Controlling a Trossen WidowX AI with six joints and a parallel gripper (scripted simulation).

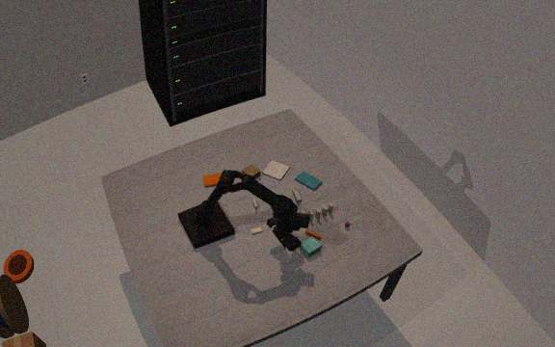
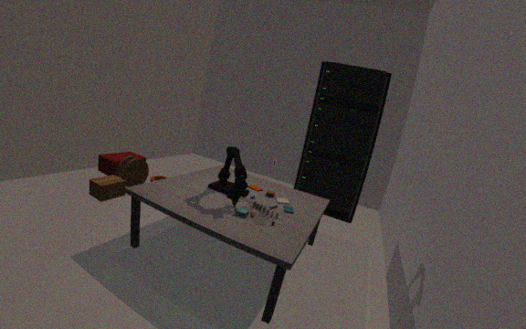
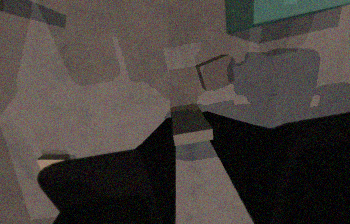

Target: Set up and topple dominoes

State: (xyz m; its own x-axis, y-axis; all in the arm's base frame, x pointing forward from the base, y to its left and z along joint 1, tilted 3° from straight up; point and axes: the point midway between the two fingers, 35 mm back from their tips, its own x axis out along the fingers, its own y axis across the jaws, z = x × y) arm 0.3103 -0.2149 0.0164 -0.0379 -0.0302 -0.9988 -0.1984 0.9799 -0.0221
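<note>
Right now my gripper tip is 4 cm short of the grey piece, 2 cm to the left of it and 2 cm above it. The rest, counted from my gripper tip: teal block: 11 cm ahead, 5 cm to the right, 1 cm below; then orange bar: 15 cm ahead, 2 cm to the left, 2 cm below; then small purple piece: 33 cm ahead, 1 cm to the left, 1 cm below.
</note>
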